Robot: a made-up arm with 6 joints. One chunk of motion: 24 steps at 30 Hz.
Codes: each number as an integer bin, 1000 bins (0 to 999) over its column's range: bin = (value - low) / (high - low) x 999, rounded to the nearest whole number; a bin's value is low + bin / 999 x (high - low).
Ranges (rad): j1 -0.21..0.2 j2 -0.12..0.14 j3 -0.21..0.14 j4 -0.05..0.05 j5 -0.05..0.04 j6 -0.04..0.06
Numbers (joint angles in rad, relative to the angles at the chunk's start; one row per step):
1: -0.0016 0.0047 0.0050 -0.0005 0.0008 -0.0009
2: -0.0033 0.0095 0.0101 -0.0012 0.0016 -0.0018
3: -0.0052 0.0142 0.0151 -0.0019 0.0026 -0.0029
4: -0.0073 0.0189 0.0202 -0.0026 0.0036 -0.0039
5: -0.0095 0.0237 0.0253 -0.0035 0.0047 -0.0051
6: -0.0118 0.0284 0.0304 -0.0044 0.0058 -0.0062
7: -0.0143 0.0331 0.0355 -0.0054 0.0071 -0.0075
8: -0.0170 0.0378 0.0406 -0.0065 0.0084 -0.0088
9: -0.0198 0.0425 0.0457 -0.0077 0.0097 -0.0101
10: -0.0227 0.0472 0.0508 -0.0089 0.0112 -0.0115
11: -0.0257 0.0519 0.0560 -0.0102 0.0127 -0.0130
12: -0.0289 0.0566 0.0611 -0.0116 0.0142 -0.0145
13: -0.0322 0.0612 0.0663 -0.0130 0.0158 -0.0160
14: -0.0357 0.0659 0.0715 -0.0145 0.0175 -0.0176
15: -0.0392 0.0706 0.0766 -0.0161 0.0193 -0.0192
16: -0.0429 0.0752 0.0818 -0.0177 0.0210 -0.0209
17: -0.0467 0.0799 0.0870 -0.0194 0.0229 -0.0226
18: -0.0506 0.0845 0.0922 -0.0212 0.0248 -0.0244
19: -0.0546 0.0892 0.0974 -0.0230 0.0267 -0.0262
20: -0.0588 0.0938 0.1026 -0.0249 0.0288 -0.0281
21: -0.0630 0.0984 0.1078 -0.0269 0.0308 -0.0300
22: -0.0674 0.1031 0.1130 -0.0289 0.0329 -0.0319
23: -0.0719 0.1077 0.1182 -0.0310 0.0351 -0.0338
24: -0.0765 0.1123 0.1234 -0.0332 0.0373 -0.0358
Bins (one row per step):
1: 508 479 614 495 564 391
2: 504 498 628 488 573 382
3: 499 516 642 481 584 371
4: 494 534 657 474 595 361
5: 489 552 672 465 607 349
6: 483 570 686 456 619 338
7: 477 588 701 446 634 325
8: 470 606 715 435 648 312
9: 463 624 730 423 663 299
10: 456 642 744 411 679 285
11: 449 660 759 398 696 270
12: 441 679 774 384 713 255
13: 433 696 789 370 730 240
14: 425 714 803 355 749 224
15: 416 732 818 339 769 208
16: 407 750 833 323 788 191
17: 398 768 848 306 809 174
18: 388 786 863 288 830 156
19: 379 804 877 270 851 138
20: 368 821 892 251 875 119
21: 358 839 907 231 897 100
22: 347 857 922 211 920 81
23: 336 875 937 190 945 62
24: 325 893 952 168 969 42

